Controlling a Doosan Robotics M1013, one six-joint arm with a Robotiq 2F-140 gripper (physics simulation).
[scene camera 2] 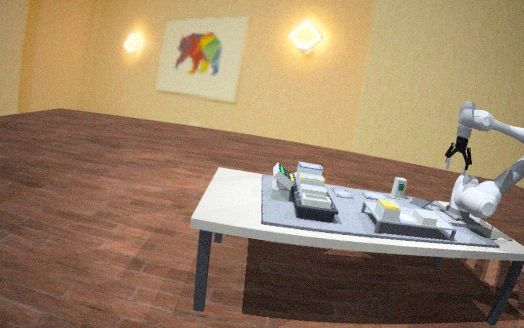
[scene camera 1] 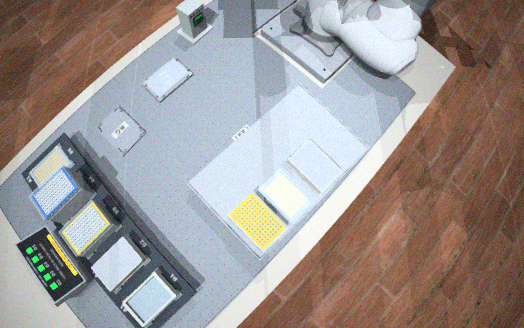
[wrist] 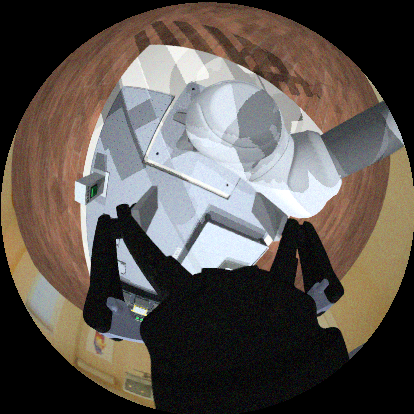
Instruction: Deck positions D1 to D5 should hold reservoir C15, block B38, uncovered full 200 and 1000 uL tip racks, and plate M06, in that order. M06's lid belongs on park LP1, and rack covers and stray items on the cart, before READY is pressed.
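Where they show: gripper, fingertip midpoint: [scene camera 2: 454,172] [wrist: 207,198]; arm's base, link origin: [scene camera 2: 456,216] [scene camera 1: 322,30].
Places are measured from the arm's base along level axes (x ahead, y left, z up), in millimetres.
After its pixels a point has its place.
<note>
My gripper [scene camera 2: 456,165] {x 124, y 3, z 272 mm} [wrist: 207,198] {x 124, y 3, z 272 mm} is open and empty, high above the table near the arm's base. In scene camera 1, the blue-topped reservoir [scene camera 1: 151,297] {x 1007, y 172, z 55 mm} sits at D1, a pale block [scene camera 1: 119,263] {x 993, y 54, z 82 mm} at D2, the yellow-edged tip rack [scene camera 1: 86,228] {x 985, y -67, z 111 mm} at D3 and the blue-edged tip rack [scene camera 1: 56,192] {x 972, y -187, z 144 mm} at D4, both uncovered with white tips. A cream plate [scene camera 1: 50,165] {x 959, y -325, z 54 mm} lies at the D5 end, partly hidden by the blue-edged rack. A clear flat lid [scene camera 1: 170,76] {x 492, y -267, z 0 mm} appears to lie on LP1. The READY box [scene camera 1: 193,21] {x 308, y -324, z 76 mm} [scene camera 2: 399,186] {x 305, y -318, z 68 mm} [wrist: 91,188] {x 280, y -322, z 77 mm} has a green face.
The cart [scene camera 1: 225,167] {x 612, y 89, z 42 mm} [scene camera 2: 415,231] carries a yellow perforated rack [scene camera 1: 257,221] {x 675, y 254, z 112 mm} [scene camera 2: 388,210] {x 704, y 316, z 93 mm}, a flat cream-topped item [scene camera 1: 284,194] {x 569, y 261, z 59 mm} and a white box [scene camera 1: 315,165] {x 460, y 277, z 84 mm} [scene camera 2: 425,217] {x 496, y 335, z 83 mm}. The RG spot [scene camera 1: 121,130] {x 729, y -260, z -10 mm} lies near the deck. A panel [scene camera 1: 52,265] {x 1127, y -76, z 107 mm} [scene camera 2: 283,175] {x 1154, y 10, z 113 mm} shows several green squares.
</note>
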